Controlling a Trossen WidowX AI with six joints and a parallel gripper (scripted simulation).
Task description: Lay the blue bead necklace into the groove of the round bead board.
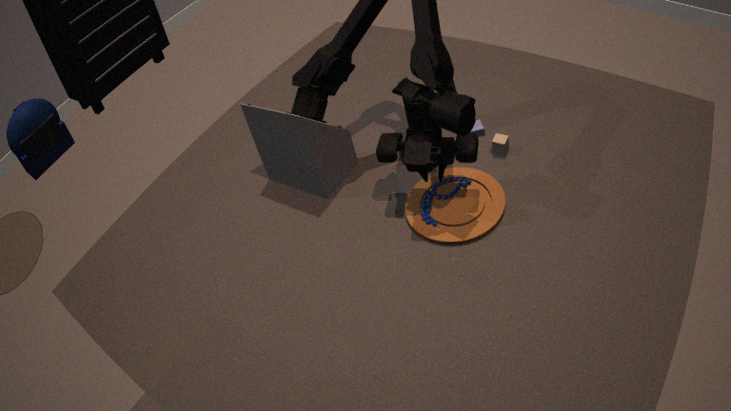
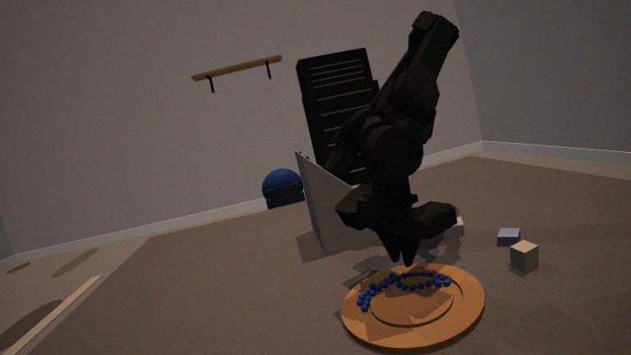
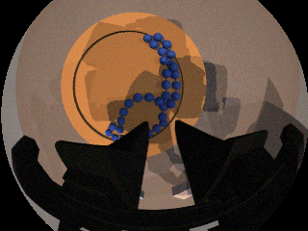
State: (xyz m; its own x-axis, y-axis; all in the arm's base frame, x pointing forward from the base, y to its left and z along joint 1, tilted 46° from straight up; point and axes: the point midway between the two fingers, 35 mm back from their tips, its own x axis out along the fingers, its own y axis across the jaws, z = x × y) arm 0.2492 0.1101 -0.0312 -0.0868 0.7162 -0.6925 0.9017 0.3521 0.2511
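Right now my gripper tip is 180 mm to the right of the tan cube, 60 mm short of it and 20 mm above it. Also, from my gripper tip: white block (150 mm to the left, 130 mm behind, 30 mm below); pale blue block (210 mm to the left, 30 mm below, 30 mm behind).
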